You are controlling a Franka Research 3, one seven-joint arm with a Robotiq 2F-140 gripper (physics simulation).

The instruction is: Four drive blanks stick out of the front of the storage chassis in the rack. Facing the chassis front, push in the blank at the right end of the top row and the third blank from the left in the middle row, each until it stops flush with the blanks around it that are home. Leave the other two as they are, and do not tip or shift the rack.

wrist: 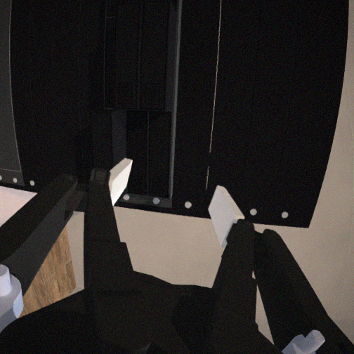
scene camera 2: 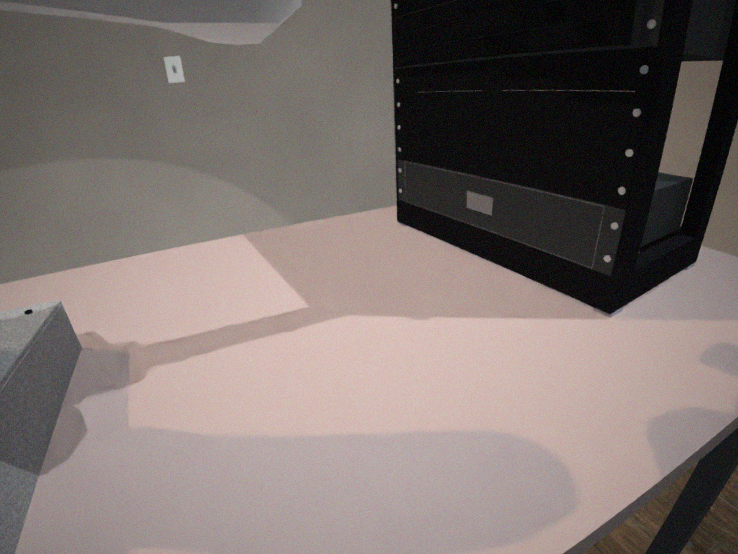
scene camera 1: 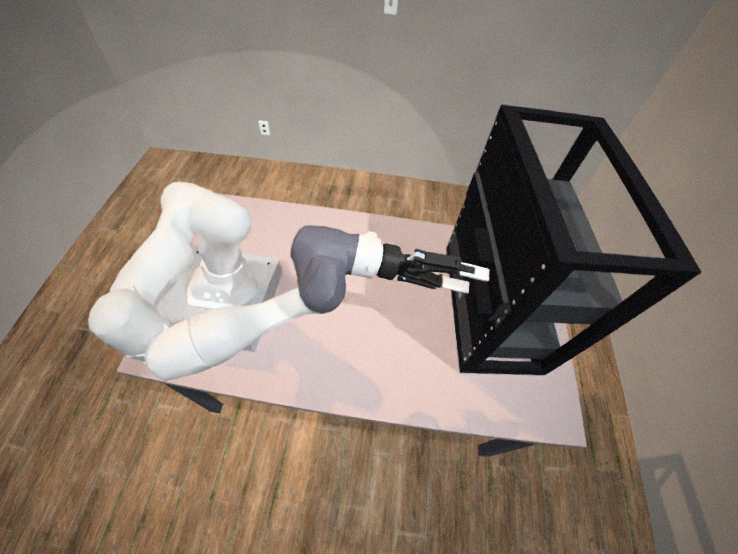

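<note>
The rack (scene camera 1: 539, 184) (scene camera 2: 506, 256) (wrist: 270, 213) stands upright on the table. Its black storage chassis shows a grey edge strip (scene camera 1: 493, 238) (wrist: 176, 100). In the wrist view, dark blank faces (wrist: 126, 60) (wrist: 160, 150) lie beside this strip, and a dark block (wrist: 101, 135) shows a grey side face, so it appears to stand out. Which row and place each blank has, and how far each sticks out, is too dark to tell. My gripper (scene camera 1: 466, 279) (wrist: 171, 185) is partly open and empty, its white fingertips before the rack's front. Contact cannot be told.
The pink table (scene camera 1: 411, 381) (scene camera 2: 369, 381) carries the arm's grey base (scene camera 1: 271, 280) (scene camera 2: 41, 381) and the rack. A grey lower panel (scene camera 2: 435, 187) with a light label sits low in the rack. Walls rise behind and beside the table.
</note>
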